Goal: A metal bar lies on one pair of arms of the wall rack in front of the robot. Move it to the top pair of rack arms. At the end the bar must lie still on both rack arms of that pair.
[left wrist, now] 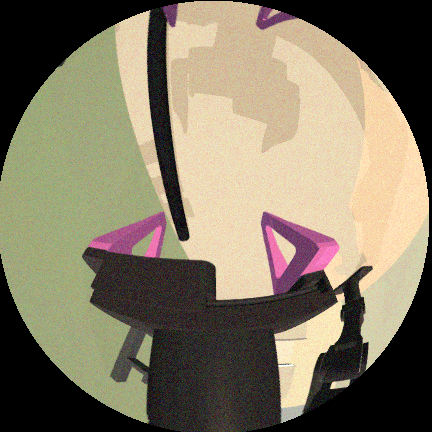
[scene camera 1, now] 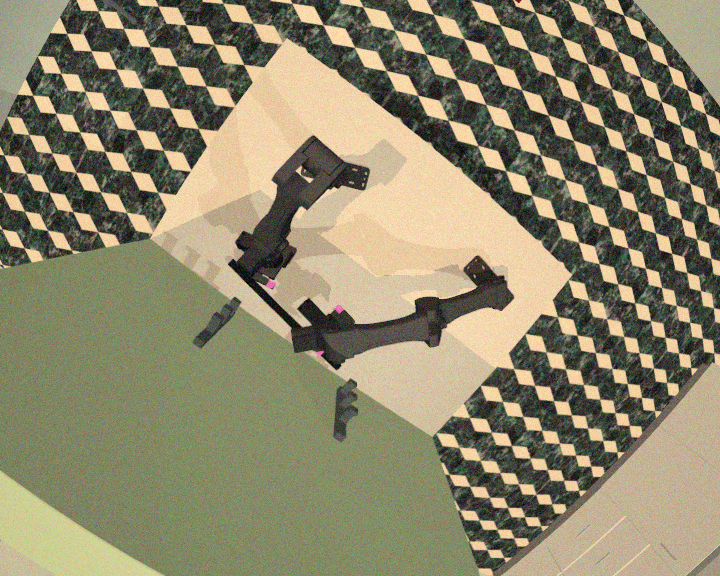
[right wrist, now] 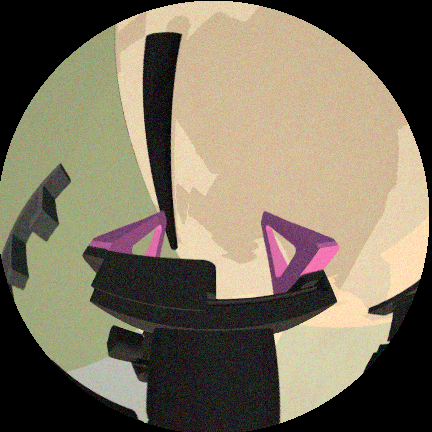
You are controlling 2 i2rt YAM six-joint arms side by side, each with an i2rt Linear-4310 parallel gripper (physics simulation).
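The black metal bar (scene camera 1: pixel 270 302) (left wrist: pixel 159 100) (right wrist: pixel 159 100) appears to lie on the table along the foot of the wall, apart from the rack pieces. Dark stepped rack pieces stand on the wall: one (scene camera 1: pixel 216 322) at the left and one (scene camera 1: pixel 346 410) (left wrist: pixel 127 355) at the right. My left gripper (scene camera 1: pixel 329 330) (left wrist: pixel 213 216) is open and empty, above the bar's right part; a bar end shows near one finger in the left wrist view. My right gripper (scene camera 1: pixel 257 277) (right wrist: pixel 213 216) is open and empty, above the bar's left part. Its second fingertip is hidden in scene camera 1.
The green wall (scene camera 1: pixel 240 450) borders the pale table top (scene camera 1: pixel 336 96). Both arms reach over the table, and their grippers are close together. A rack piece (right wrist: pixel 32 220) shows at the left of the right wrist view. A checkered floor surrounds the table.
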